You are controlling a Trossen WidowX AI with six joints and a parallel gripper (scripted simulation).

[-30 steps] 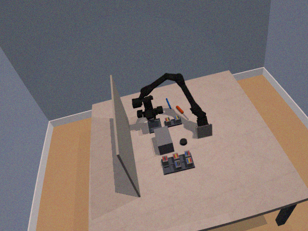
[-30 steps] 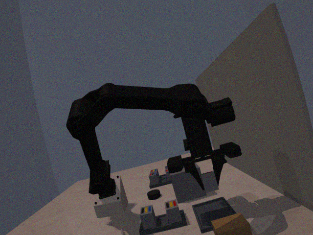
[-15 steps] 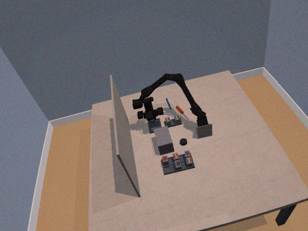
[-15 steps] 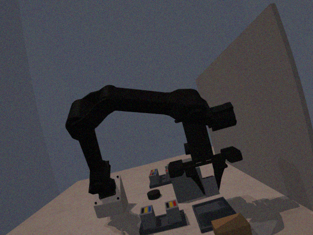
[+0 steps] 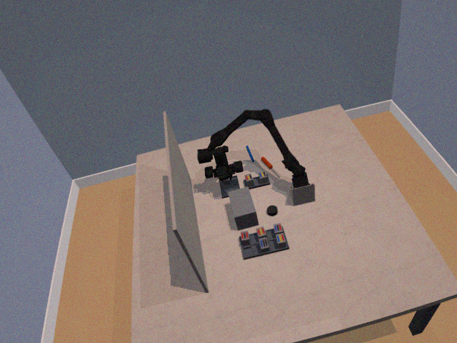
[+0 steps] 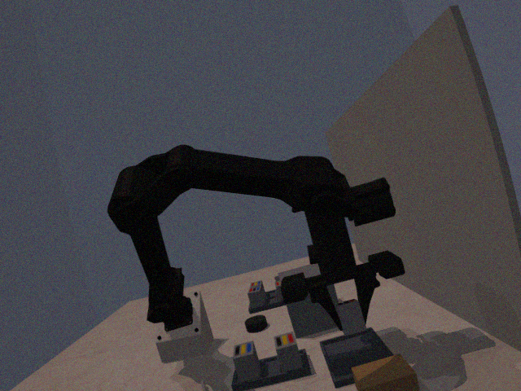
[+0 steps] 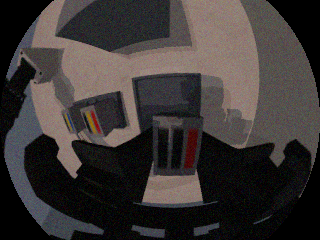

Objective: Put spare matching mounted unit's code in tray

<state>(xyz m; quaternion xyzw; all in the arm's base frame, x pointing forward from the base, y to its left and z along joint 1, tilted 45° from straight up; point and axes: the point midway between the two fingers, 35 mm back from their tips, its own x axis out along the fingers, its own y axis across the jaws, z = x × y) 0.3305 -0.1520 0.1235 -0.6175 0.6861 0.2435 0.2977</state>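
The dark tray is 1 cm behind my gripper tip and 5 cm below it. Round my gripper tip: grey spare (3 cm above); then rack (15 cm behind, 2 cm to the left, 4 cm below); then brown box (10 cm to the right, 4 cm below).
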